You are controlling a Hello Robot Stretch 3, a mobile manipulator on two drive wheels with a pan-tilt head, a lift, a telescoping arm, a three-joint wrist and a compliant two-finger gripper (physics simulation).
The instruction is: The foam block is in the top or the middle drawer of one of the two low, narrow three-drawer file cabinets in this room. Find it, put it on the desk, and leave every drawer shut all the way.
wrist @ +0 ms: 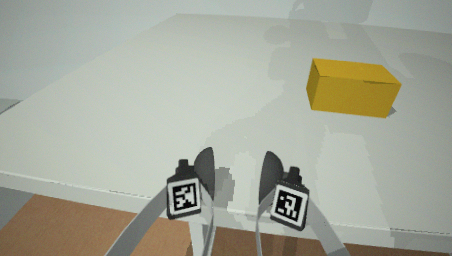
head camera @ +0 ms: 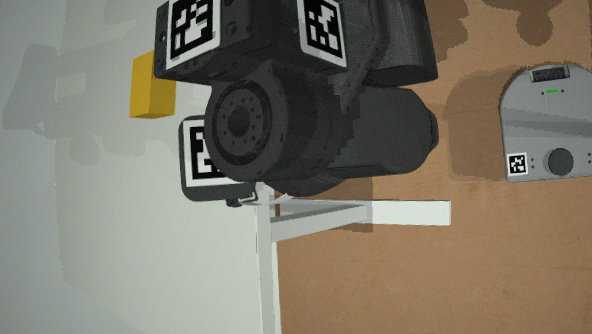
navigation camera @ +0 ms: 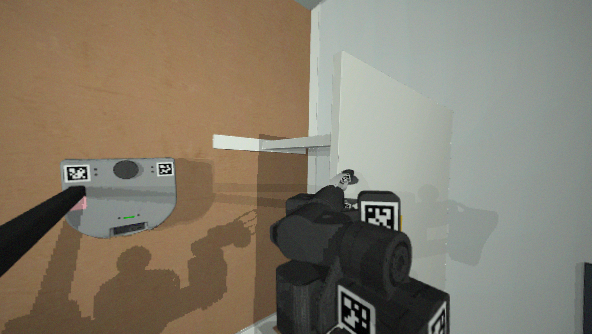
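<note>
The yellow foam block [head camera: 151, 95] [wrist: 352, 92] lies on the white desk [head camera: 150, 225] [navigation camera: 390, 115] [wrist: 125, 100]. In the head view the wrist partly covers it; in the navigation view a thin yellow sliver of it shows behind the wrist. My gripper [wrist: 238, 168] [navigation camera: 351, 191] is partly open, with a narrow gap and nothing between its fingertips. In the wrist view it is near the desk's front edge, and the block is apart from it, farther back and to the right. In the head view the wrist hides most of the gripper. The file cabinets and their drawers do not show.
My base [head camera: 545, 125] [navigation camera: 120, 195] stands on the brown floor in front of the desk. A white desk leg foot [head camera: 410, 212] [navigation camera: 235, 142] reaches out along the floor. A pale wall [navigation camera: 525, 100] stands behind the desk. A dark object [navigation camera: 587, 295] shows at the navigation view's right edge.
</note>
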